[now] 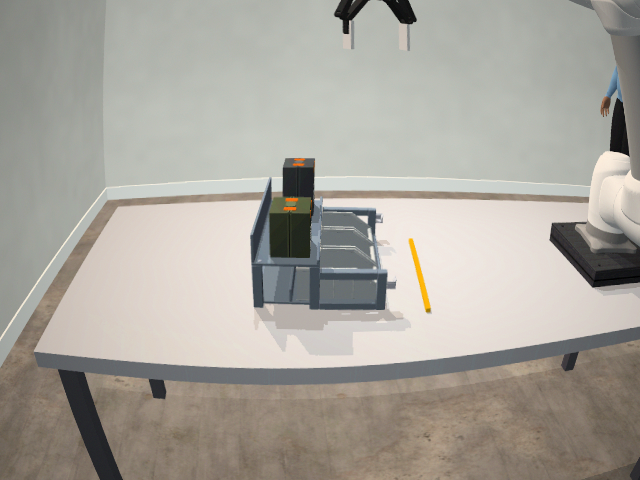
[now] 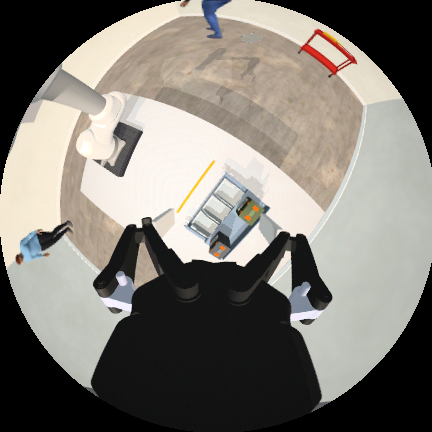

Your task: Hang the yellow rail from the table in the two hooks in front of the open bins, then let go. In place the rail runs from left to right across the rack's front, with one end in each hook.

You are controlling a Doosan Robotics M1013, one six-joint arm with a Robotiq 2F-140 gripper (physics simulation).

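Places are measured from the arm's base along level axes (x ahead, y left, z up), in millimetres.
Pixels of known places: gripper, fingertip midpoint: (image 1: pixel 377 49) (image 2: pixel 216 218); arm's base, link origin: (image 1: pixel 605 240) (image 2: pixel 111 147).
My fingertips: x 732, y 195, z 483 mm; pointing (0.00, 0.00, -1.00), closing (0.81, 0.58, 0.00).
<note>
Ahead of a thing's pixels: the offset from my fingertips to its top centre. "*": to the spot under its first point. Level surfaces: height alone.
The yellow rail @[84 mm right, 114 mm back, 530 mm down] (image 1: pixel 419 275) (image 2: pixel 195 187) lies flat on the table, apart from the rack, between the rack's front and the robot base. The blue-grey rack (image 1: pixel 352 273) (image 2: pixel 203 240) stands on the table with clear open bins @[94 mm right, 78 mm ahead, 459 mm down] (image 1: pixel 345 236) (image 2: pixel 216 206) at its front. Two small light hooks stick out from its front, a near hook @[* 96 mm left, 34 mm back, 476 mm down] (image 1: pixel 391 283) and a far hook @[* 286 mm right, 24 mm back, 483 mm down] (image 1: pixel 379 218); no rail is in them. My gripper (image 1: pixel 376 37) (image 2: pixel 216 218) is wide open and empty, high above the rack.
A green box @[22 mm left, 172 mm ahead, 341 mm down] (image 1: pixel 290 227) (image 2: pixel 249 210) and a black box @[209 mm right, 175 mm ahead, 316 mm down] (image 1: pixel 298 177) (image 2: pixel 219 245) stand on the rack's rear shelf. The robot base (image 1: pixel 594 253) (image 2: pixel 122 150) is on the table @[540 mm down] (image 1: pixel 170 320). A person in blue (image 2: pixel 32 246) stands beyond the table. A red cart (image 2: pixel 320 58) stands farther off.
</note>
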